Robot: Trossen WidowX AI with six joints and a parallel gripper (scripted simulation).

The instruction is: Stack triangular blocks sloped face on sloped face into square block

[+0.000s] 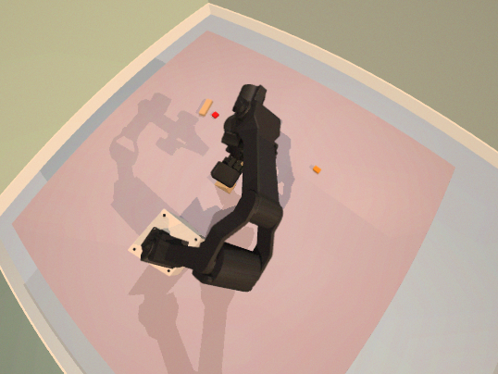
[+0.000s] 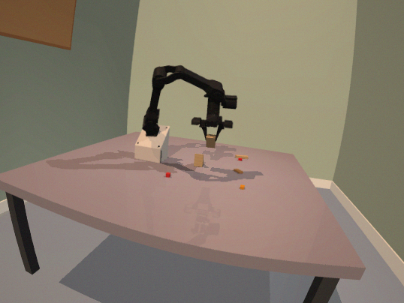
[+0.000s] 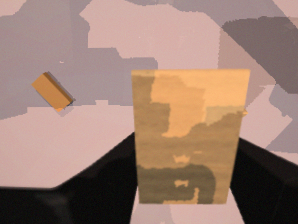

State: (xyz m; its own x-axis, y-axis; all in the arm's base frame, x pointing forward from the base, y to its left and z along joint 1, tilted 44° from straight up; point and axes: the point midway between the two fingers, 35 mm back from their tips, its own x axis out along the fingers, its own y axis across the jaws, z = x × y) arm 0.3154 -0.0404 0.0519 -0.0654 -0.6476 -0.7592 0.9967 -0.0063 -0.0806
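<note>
Right now the pale wooden triangular block is 5 cm behind my gripper tip, 4 cm to the left of it and 13 cm below it. The rest, counted from my gripper tip: brown flat piece (15 cm ahead, 3 cm to the left, 14 cm below); then orange cube (17 cm ahead, 18 cm to the right, 14 cm below); then tan bar (17 cm ahead, 32 cm to the left, 13 cm below).
</note>
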